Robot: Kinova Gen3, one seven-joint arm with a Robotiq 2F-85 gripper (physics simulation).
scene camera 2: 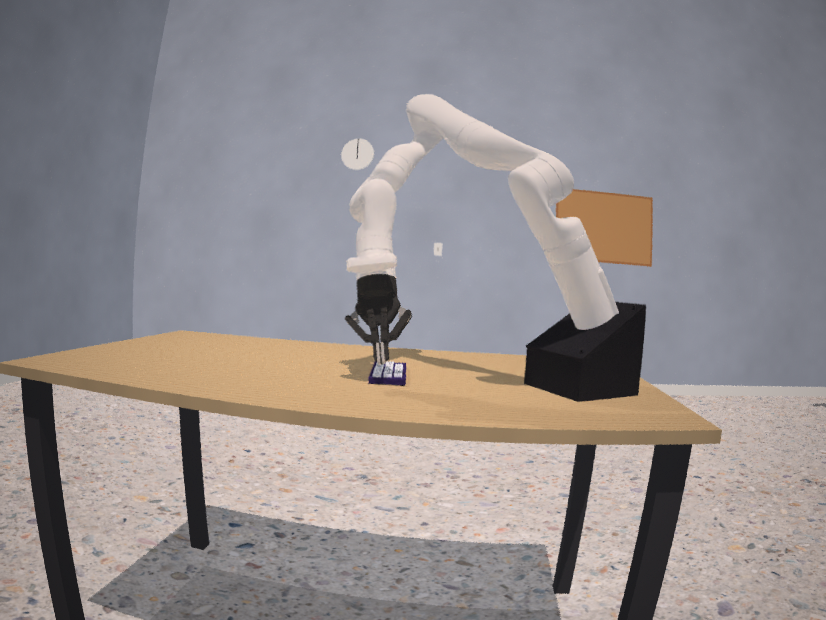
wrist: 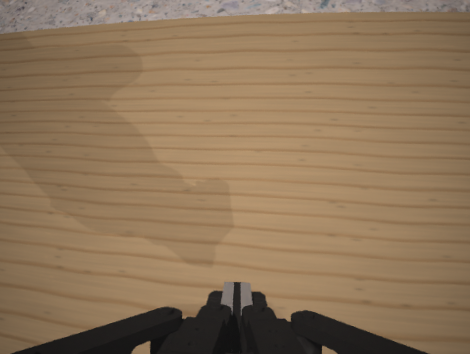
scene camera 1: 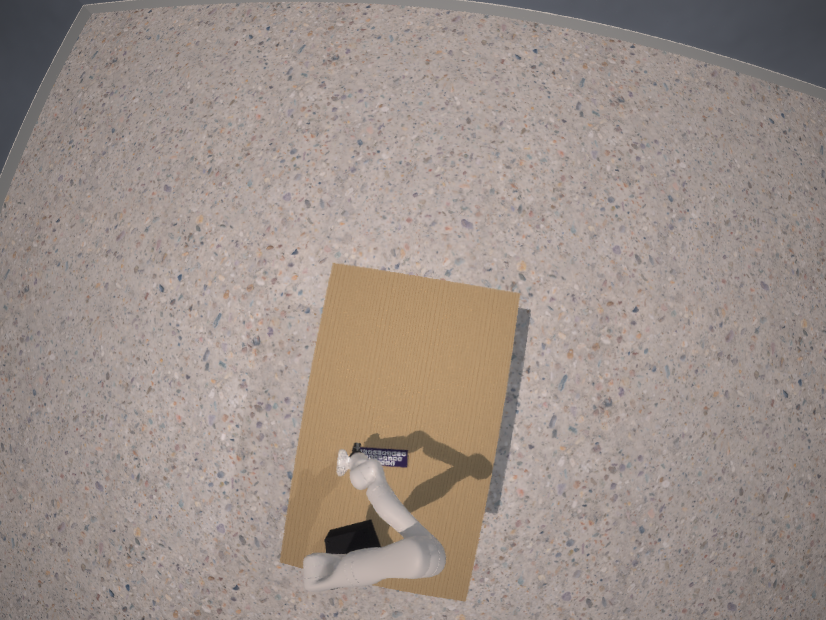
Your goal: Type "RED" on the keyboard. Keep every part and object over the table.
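Where they show: gripper, fingertip midpoint: [scene camera 2: 381, 363] [wrist: 236, 300]; arm's base at its link origin: [scene camera 2: 595, 317].
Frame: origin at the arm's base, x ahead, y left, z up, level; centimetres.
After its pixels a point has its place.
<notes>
The keyboard [scene camera 1: 393, 457] @[x 42.7, y -3.2, z -12.8 cm] [scene camera 2: 388, 373] @[x 39.3, y 7.9, z -12.8 cm] is a small dark purple board with white keys, lying flat on the table. It does not show in the wrist view. Its key letters are too small to read in the scene views, and the arm covers part of its left end in scene camera 1. My gripper [scene camera 2: 380, 361] @[x 39.3, y 12.7, z -10.2 cm] [wrist: 236, 300] @[x 39.3, y 12.7, z -10.2 cm] is shut and empty, pointing down. In scene camera 2 its fingertips overlap the keyboard's far part, low at the keys; whether they touch a key, and which one, I cannot tell. In the wrist view bare wood shows beyond the tips.
The wooden table [scene camera 1: 420, 347] @[x 88.9, y -0.9, z -14.4 cm] [scene camera 2: 220, 373] @[x 70.1, y 20.3, z -14.4 cm] [wrist: 325, 125] @[x 42.6, y 26.2, z -14.4 cm] bears the arm's black base [scene camera 1: 350, 537] @[x 8.3, y 3.7, z -5.6 cm] [scene camera 2: 580, 367] @[x 3.3, y 13.1, z -8.3 cm]. A table edge crosses the top of the wrist view, with floor beyond. The white arm [scene camera 1: 393, 510] @[x 44.2, y -7.3, z 34.9 cm] [scene camera 2: 477, 136] @[x 25.1, y 1.8, z 34.9 cm] arches from the base to the keyboard, and its shadow falls on the table.
</notes>
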